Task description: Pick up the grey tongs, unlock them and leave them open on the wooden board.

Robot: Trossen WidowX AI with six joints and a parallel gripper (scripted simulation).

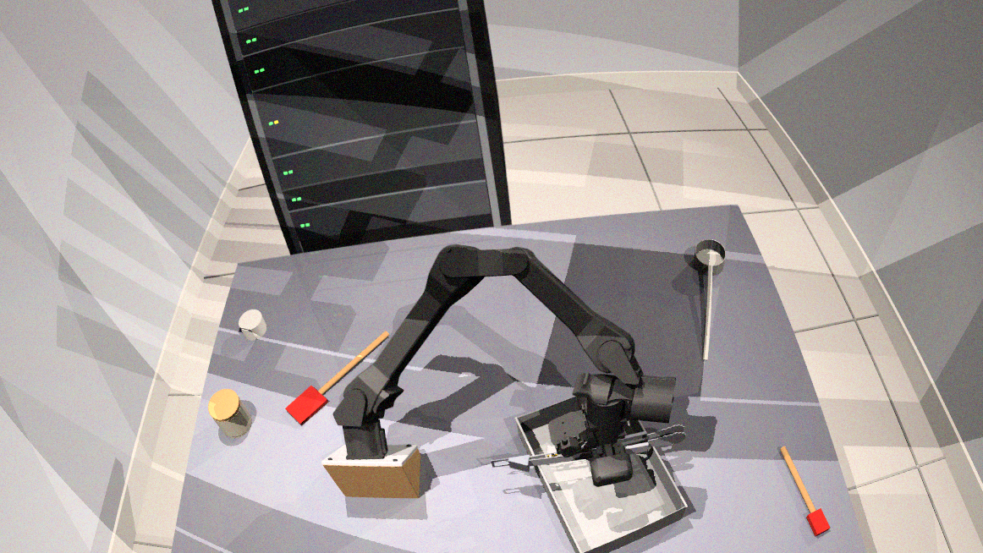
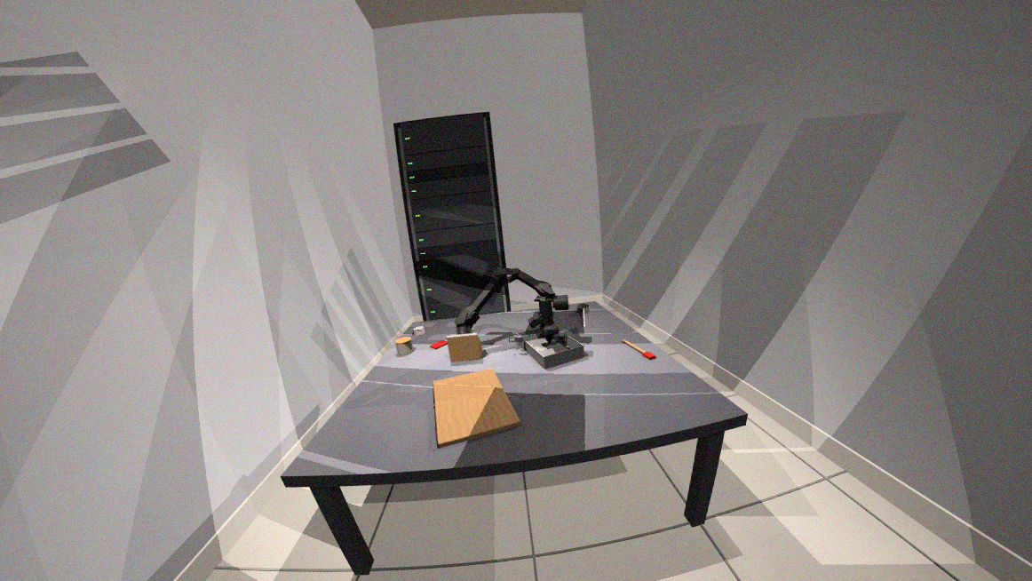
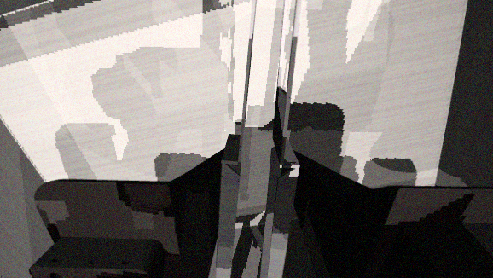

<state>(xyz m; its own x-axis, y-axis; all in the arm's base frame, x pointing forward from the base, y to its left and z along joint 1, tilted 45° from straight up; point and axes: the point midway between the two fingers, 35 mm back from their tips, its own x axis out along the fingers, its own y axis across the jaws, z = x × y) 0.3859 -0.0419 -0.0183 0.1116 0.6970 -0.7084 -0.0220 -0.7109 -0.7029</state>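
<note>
The roasting tin lies 10 mm behind my gripper tip and 20 mm to the right of it. Also, from my gripper tip: tan-topped can (710 mm behind, 200 mm to the left, 10 mm above); wooden board (360 mm behind, 330 mm to the right, 20 mm below); white cylinder (690 mm behind, 470 mm to the left, 10 mm below).
</note>
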